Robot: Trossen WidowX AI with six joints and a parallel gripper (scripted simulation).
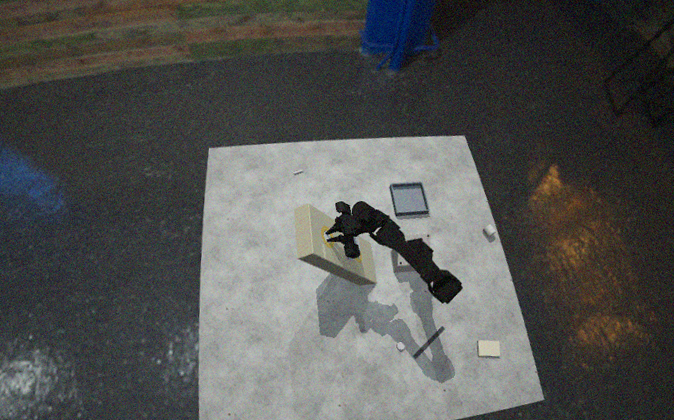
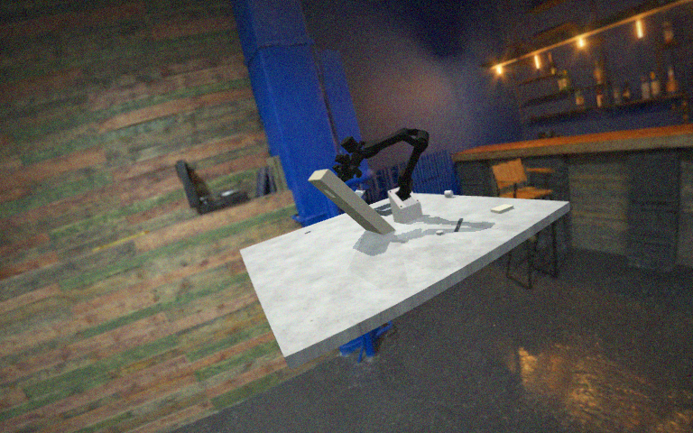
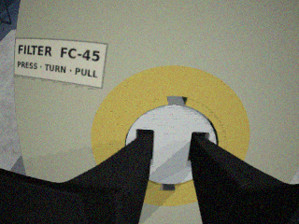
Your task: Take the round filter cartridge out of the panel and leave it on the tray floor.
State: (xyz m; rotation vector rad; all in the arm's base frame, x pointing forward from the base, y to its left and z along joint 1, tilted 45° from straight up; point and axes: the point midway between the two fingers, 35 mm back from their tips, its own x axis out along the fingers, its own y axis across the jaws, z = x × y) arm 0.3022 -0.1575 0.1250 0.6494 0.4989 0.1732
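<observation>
Now: gripper tip 1 cm short of the round filter cartridge and 1 cm above it. Also, from my gripper tip: beige block 58 cm behind, 45 cm to the left, 28 cm below; small pin 4 cm ahead, 47 cm to the right, 28 cm below; tray 43 cm behind, 25 cm to the right, 27 cm below.
</observation>
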